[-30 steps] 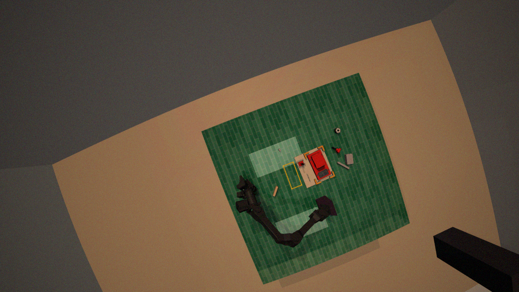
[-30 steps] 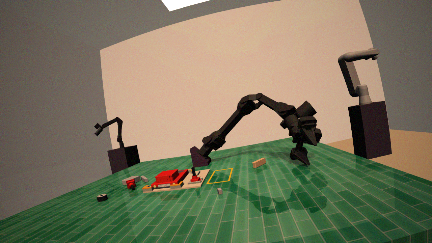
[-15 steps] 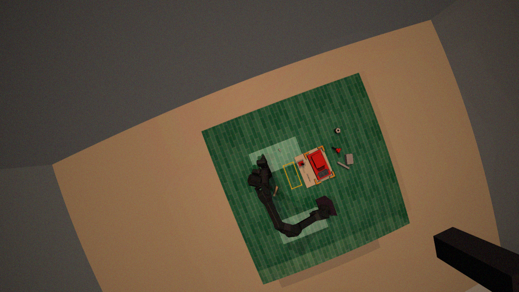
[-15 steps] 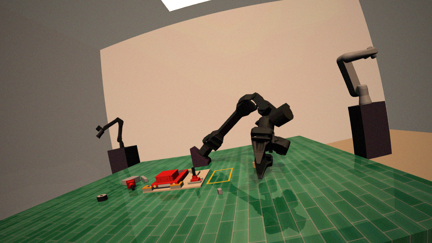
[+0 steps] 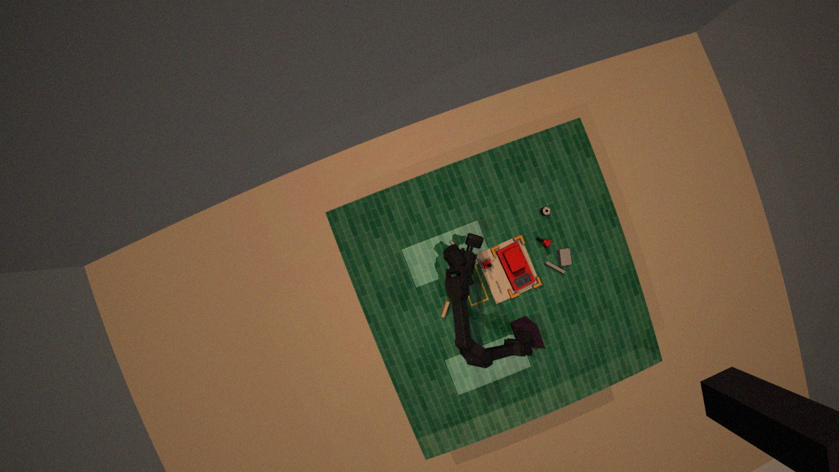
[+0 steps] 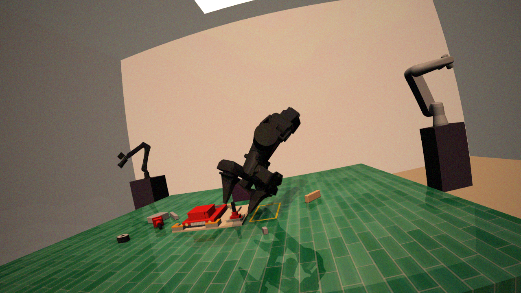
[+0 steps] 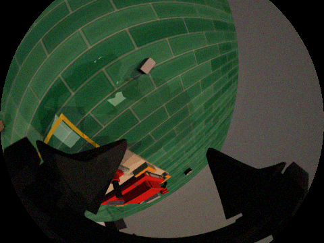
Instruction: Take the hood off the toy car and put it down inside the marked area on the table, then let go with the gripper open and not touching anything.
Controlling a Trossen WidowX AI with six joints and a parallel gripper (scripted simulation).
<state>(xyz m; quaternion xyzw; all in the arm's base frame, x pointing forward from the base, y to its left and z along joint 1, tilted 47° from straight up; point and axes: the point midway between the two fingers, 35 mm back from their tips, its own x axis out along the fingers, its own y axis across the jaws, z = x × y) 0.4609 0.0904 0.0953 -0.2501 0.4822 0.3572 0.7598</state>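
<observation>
Now: the red hood 120 mm behind my gripper tip, 170 mm to the right of it and 20 mm below it. Also, from my gripper tip: black wheel 40 mm ahead, 390 mm to the right, 60 mm below; then tan block 250 mm behind, 190 mm to the left, 50 mm below.
</observation>
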